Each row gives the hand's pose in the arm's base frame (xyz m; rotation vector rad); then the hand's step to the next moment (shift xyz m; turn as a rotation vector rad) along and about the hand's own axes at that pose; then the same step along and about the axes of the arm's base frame.
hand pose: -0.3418 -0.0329 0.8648 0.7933 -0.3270 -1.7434
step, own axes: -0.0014 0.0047 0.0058 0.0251 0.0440 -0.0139
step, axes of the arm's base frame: -0.0001 -0.0012 0.0075 0.0383 -0.0352 0.0070
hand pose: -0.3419 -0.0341 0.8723 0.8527 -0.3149 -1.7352
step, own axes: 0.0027 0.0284 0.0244 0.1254 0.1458 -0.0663
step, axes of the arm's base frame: 0.0036 -0.0173 0.0331 0.1359 -0.1512 -0.0072
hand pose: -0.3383 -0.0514 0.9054 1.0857 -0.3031 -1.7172
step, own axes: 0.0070 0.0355 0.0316 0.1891 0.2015 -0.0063
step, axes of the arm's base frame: -0.0027 -0.0304 0.0371 0.1205 -0.2470 0.0295
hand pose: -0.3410 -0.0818 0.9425 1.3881 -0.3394 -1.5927
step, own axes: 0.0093 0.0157 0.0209 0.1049 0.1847 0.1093
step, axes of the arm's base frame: -0.0100 -0.0228 0.0123 0.0022 -0.2146 0.1049
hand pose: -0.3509 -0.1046 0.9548 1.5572 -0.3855 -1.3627
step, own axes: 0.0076 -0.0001 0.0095 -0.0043 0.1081 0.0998
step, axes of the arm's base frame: -0.0060 -0.0101 -0.0032 -0.0511 -0.0920 0.1029
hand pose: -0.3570 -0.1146 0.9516 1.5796 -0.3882 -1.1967
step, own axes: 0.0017 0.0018 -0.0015 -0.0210 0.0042 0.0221
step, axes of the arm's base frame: 0.0026 -0.0011 0.0006 -0.0265 0.0022 0.0155
